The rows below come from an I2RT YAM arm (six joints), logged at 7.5 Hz.
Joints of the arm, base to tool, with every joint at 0 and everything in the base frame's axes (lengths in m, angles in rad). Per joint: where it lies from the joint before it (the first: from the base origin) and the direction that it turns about. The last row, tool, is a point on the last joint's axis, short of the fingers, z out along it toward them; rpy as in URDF.
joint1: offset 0 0 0.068 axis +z
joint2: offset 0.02 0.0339 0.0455 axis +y
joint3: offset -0.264 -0.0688 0 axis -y
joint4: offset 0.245 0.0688 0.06 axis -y
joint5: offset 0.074 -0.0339 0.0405 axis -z
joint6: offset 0.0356 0 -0.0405 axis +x
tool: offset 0 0 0 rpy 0 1.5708 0
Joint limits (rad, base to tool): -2.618..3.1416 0..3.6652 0..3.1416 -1.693..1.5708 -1.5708..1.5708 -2.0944..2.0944
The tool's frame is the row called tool.
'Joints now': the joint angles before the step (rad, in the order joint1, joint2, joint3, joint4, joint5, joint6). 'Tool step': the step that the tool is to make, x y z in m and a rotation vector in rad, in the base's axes. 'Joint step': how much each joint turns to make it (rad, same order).
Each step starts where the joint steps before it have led.
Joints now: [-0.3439 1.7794 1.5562 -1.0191 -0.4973 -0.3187]
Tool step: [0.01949 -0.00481 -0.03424 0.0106 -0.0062 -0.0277]
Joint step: [0.0053 0.0752 -0.0446 0.1411 -0.0004 0.0400]
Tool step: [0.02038 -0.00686 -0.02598 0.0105 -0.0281 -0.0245]
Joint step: [0.0000 0.0827 0.0000 0.1221 -0.0091 0.0340]
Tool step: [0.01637 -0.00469 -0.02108 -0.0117 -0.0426 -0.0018]
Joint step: [0.0023 0.0664 0.0004 0.1129 -0.0011 0.0057]
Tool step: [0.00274 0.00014 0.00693 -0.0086 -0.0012 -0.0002]
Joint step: [0.0031 0.0019 0.0309 -0.0252 0.0084 -0.0004]
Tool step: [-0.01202 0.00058 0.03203 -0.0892 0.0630 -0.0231]
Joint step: [0.0000 -0.0542 0.0648 -0.1598 0.1052 -0.0240]
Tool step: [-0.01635 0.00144 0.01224 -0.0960 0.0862 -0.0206]
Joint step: [0.0000 -0.0465 -0.0007 -0.1042 0.1183 -0.0252]
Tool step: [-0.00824 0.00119 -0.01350 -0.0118 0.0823 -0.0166]
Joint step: [-0.0004 0.0004 -0.0423 -0.0301 0.0412 0.0042]
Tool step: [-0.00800 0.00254 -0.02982 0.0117 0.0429 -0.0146]
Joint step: [0.0000 0.0019 -0.1126 0.0733 0.0065 0.0138]
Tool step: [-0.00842 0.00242 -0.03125 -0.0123 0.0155 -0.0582]
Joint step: [0.0015 0.0000 -0.1282 0.1294 0.0297 0.0557]
